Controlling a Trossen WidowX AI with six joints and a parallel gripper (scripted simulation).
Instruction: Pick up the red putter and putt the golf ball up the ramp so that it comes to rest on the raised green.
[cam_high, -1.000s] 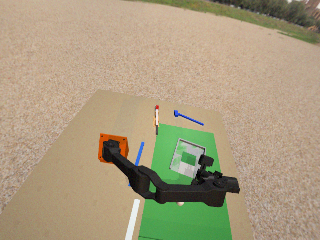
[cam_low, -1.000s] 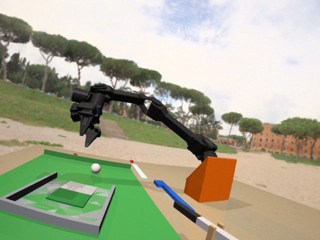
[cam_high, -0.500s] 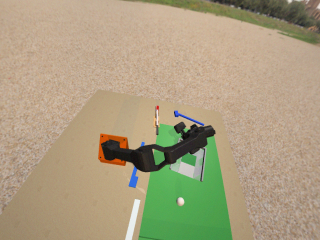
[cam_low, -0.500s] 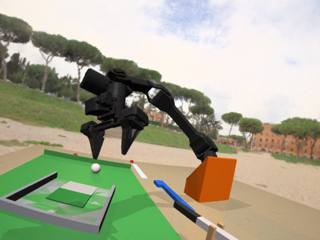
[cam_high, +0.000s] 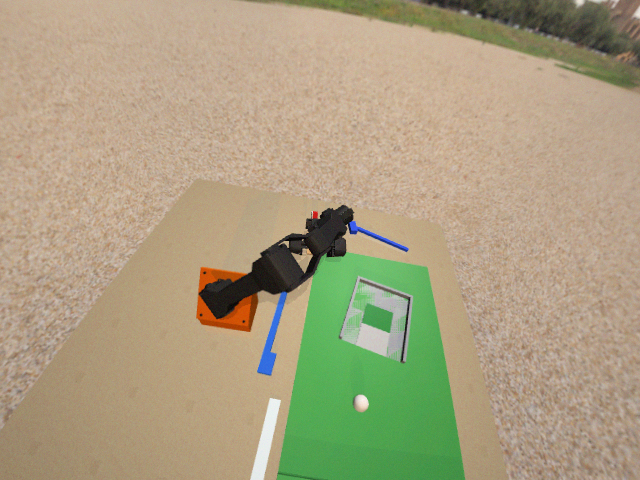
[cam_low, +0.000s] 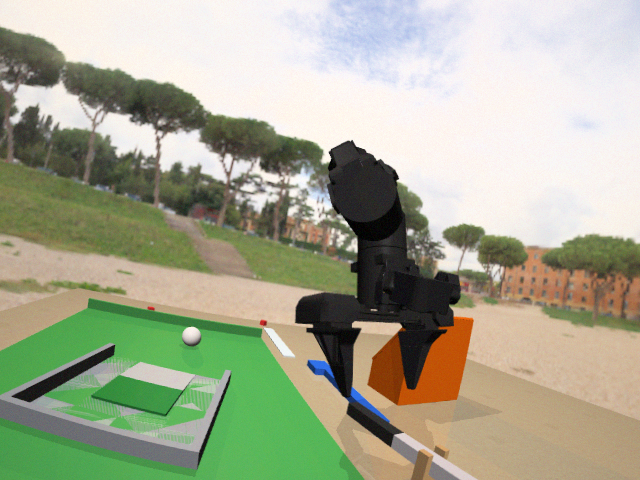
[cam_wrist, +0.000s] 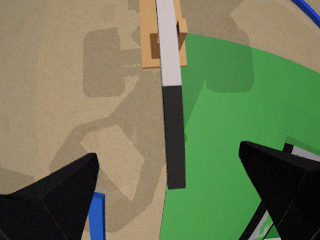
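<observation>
My gripper tip is 2 cm past the red putter, 12 cm to the right of it and 4 cm above it. Round my gripper tip: blue putter 25 cm ahead, 24 cm to the left, 8 cm below; grey frame 26 cm ahead, 12 cm to the right, 9 cm below; wooden stand 2 cm behind, 13 cm to the left, 6 cm below.
</observation>
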